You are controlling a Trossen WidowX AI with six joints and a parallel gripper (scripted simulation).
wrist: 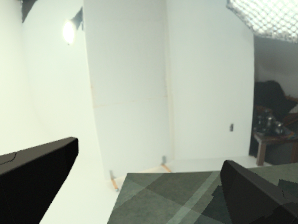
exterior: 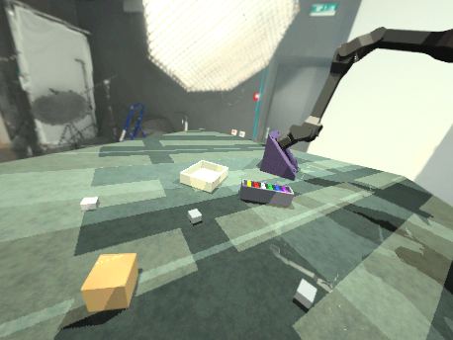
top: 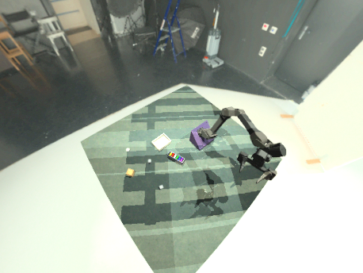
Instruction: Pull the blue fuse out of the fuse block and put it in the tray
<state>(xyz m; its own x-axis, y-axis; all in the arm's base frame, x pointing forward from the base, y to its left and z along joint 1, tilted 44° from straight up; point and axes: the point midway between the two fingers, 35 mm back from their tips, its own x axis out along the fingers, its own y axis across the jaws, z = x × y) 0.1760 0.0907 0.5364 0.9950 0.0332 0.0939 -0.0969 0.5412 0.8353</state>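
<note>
Right now my gripper tip is 400 mm above the blue fuse, 390 mm to the left of it and 60 mm short of it. Also, from my gripper tip: purple fuse (400 mm below, 370 mm to the right, 50 mm ahead); then cream tray (610 mm to the right, 430 mm below, 70 mm ahead); then green fuse (410 mm to the right, 400 mm below, 70 mm ahead).
</note>
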